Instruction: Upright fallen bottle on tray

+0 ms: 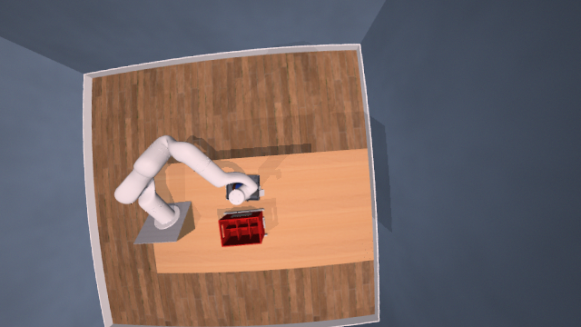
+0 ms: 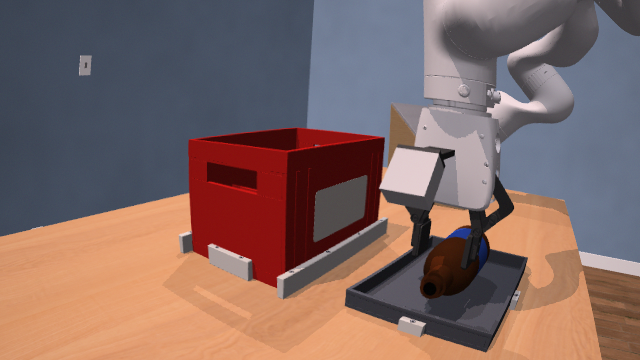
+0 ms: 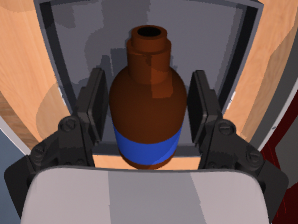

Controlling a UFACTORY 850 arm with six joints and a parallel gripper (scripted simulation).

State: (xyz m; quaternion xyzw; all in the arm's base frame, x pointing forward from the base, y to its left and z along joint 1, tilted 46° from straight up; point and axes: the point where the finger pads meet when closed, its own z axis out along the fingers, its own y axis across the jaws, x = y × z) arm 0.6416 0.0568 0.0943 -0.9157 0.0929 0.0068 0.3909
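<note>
Now: hand 50 mm past the brown bottle, 10 mm to the right of it and 40 mm above it. Round my hand: dark grey tray (70 mm behind, 10 mm to the left, 70 mm below); red crate (90 mm behind, 270 mm to the right).
</note>
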